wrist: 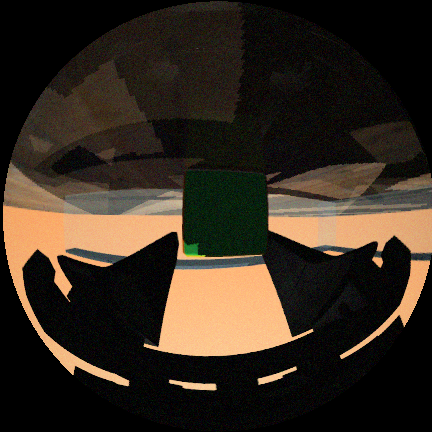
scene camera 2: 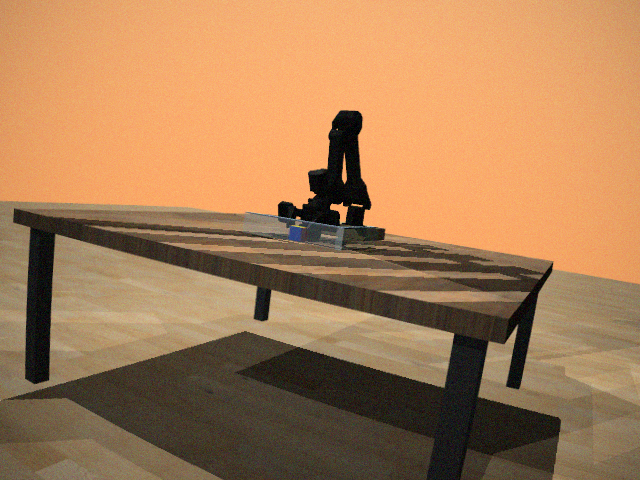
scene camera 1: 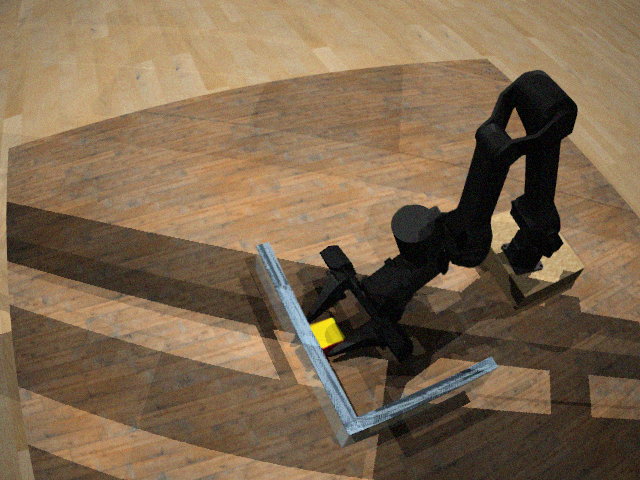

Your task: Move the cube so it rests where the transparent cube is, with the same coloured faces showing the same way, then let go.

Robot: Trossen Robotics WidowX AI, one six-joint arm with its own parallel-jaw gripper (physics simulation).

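Where they show: gripper, between the fingertips: (wrist: 218,236) (scene camera 1: 316,339); arm's base, origin of its link: (scene camera 2: 354,225) (scene camera 1: 522,257).
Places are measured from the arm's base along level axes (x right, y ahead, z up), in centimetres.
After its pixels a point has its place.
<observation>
The cube (scene camera 1: 327,331) (scene camera 2: 297,233) (wrist: 224,212) rests on the wooden table (scene camera 1: 223,167) {x 33.1, y 45.9, z -4.2 cm} (scene camera 2: 413,305) {x -63.0, y 75.8, z -5.2 cm}, right against the long arm of a grey L-shaped wall (scene camera 1: 290,300) {x -1.3, y 41.2, z 1.8 cm} (scene camera 2: 266,224) {x 1.2, y 42.8, z -0.8 cm} (wrist: 120,201) {x 0.8, y 40.7, z -3.2 cm}. Its top face is yellow, a blue face shows in scene camera 2, and a dark green face fills the middle of the wrist view. My gripper (scene camera 1: 324,334) {x -6.6, y 38.6, z -0.7 cm} (wrist: 218,236) {x -6.6, y 38.6, z -0.7 cm} is open, low over the table, with one finger on each side of the cube and a gap to it.
The short arm of the L-shaped wall (scene camera 1: 432,390) {x -19.2, y 26.2, z 1.9 cm} runs to the right in front of the arm. The robot's base (scene camera 1: 528,248) {x -1.8, y 2.2, z 5.2 cm} stands at the table's right side. Dark shadow bands lie across the table.
</observation>
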